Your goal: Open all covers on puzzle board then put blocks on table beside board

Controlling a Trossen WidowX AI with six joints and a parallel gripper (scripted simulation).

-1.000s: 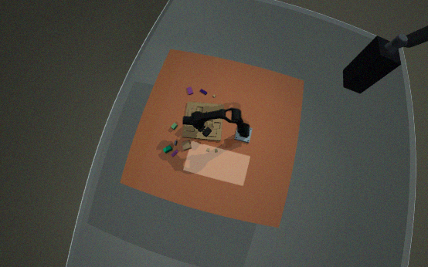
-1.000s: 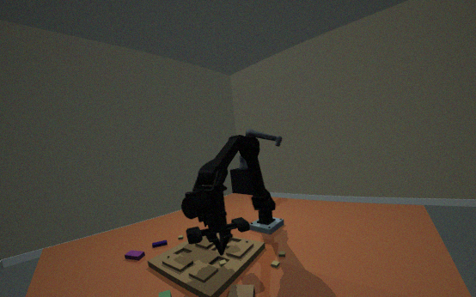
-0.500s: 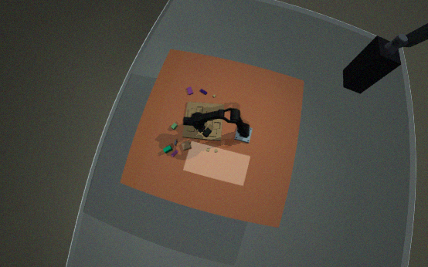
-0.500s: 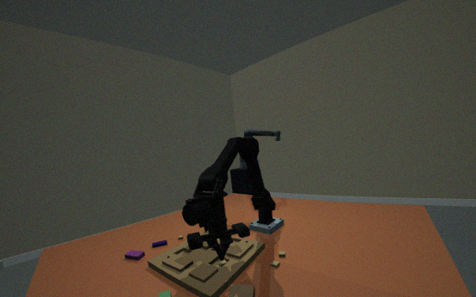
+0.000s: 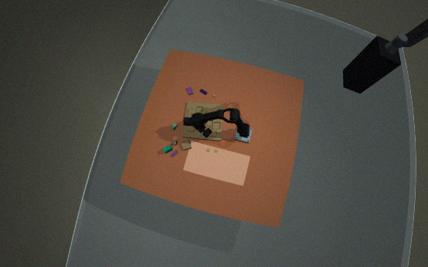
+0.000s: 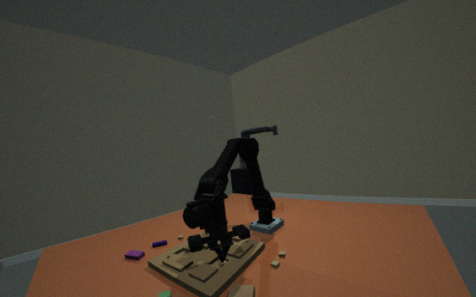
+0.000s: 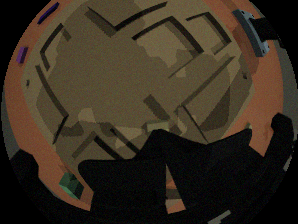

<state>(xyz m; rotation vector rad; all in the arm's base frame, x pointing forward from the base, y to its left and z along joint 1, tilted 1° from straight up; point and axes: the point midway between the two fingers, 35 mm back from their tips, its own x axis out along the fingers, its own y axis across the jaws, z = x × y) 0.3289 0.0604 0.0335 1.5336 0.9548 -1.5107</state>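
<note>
Now: gripper tip 7 cm to the left of the tan puzzle board. Round my gripper tip: dark purple block: 32 cm to the right, 7 cm ahead, 2 cm below.
</note>
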